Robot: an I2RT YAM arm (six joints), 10 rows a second.
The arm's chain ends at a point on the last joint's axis. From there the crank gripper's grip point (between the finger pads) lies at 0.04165 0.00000 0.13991 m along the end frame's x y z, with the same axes.
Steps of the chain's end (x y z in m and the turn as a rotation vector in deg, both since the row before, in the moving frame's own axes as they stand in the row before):
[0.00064, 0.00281, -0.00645, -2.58, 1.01, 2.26]
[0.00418, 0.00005, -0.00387, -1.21, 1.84, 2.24]
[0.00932, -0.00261, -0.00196, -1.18, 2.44, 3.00]
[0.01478, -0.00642, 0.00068, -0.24, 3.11, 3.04]
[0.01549, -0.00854, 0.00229, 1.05, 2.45, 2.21]
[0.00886, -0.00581, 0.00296, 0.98, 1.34, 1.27]
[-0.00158, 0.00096, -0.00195, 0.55, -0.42, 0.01]
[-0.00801, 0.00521, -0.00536, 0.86, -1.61, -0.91]
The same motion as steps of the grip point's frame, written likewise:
[0.00294, 0.01078, -0.00738, -2.58, 1.01, 2.26]
[0.00856, 0.00470, -0.00533, -1.21, 1.84, 2.24]
[0.01510, 0.00259, -0.00391, -1.18, 2.44, 3.00]
[0.02223, -0.00343, -0.00179, -0.24, 3.11, 3.04]
[0.02145, -0.00937, 0.00037, 1.05, 2.45, 2.21]
[0.01214, -0.00723, 0.00194, 0.98, 1.34, 1.27]
[-0.00261, -0.00038, -0.00165, 0.55, -0.42, 0.01]
[-0.01198, 0.00247, -0.00427, 0.86, -1.61, -0.91]

